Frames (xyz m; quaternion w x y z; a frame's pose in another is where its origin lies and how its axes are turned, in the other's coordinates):
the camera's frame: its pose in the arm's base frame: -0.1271 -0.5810 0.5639 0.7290 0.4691 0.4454 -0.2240
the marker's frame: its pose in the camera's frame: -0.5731 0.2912 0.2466 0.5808 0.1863 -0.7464 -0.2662
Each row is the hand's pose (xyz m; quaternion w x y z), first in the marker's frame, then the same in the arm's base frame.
Working: the marker's frame: its pose in the arm's base frame: -0.0902 -0.7173 1.2378 0.6088 0.1225 -0.2023 -0.7572

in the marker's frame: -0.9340 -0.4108 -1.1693 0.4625 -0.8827 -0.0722 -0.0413
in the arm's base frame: 0.2699 0.0790 -0.0446 0.3438 -0.5271 0.5360 -0.5628
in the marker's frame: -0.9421 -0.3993 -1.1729 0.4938 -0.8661 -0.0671 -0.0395
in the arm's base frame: 0.2833 0.0842 -0.0431 0.3632 -0.5096 0.5199 -0.5814
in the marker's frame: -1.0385 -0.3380 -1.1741 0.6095 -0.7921 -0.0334 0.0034
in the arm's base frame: 0.3594 0.1669 -0.0221 0.4639 -0.4335 0.4558 -0.6238
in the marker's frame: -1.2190 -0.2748 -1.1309 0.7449 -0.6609 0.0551 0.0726
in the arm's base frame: 0.4372 0.3379 0.0341 0.6006 -0.2841 0.3744 -0.6468
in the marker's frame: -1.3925 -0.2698 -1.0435 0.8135 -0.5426 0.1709 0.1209
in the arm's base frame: 0.4435 0.5193 0.1035 0.6879 -0.1257 0.3356 -0.6312
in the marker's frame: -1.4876 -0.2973 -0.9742 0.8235 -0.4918 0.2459 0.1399
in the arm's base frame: 0.4113 0.6274 0.1467 0.7173 -0.0406 0.3384 -0.6078
